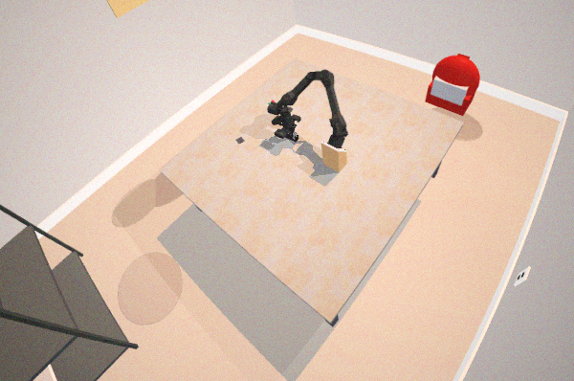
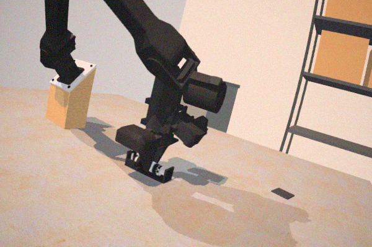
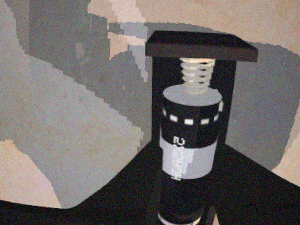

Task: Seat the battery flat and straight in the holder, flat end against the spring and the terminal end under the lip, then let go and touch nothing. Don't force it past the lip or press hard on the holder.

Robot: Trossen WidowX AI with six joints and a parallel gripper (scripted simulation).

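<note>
My gripper tip is now 1 cm below the battery. From my gripper tip the other things lie so: dark flat plate 25 cm ahead, 18 cm to the left, 1 cm below.
</note>
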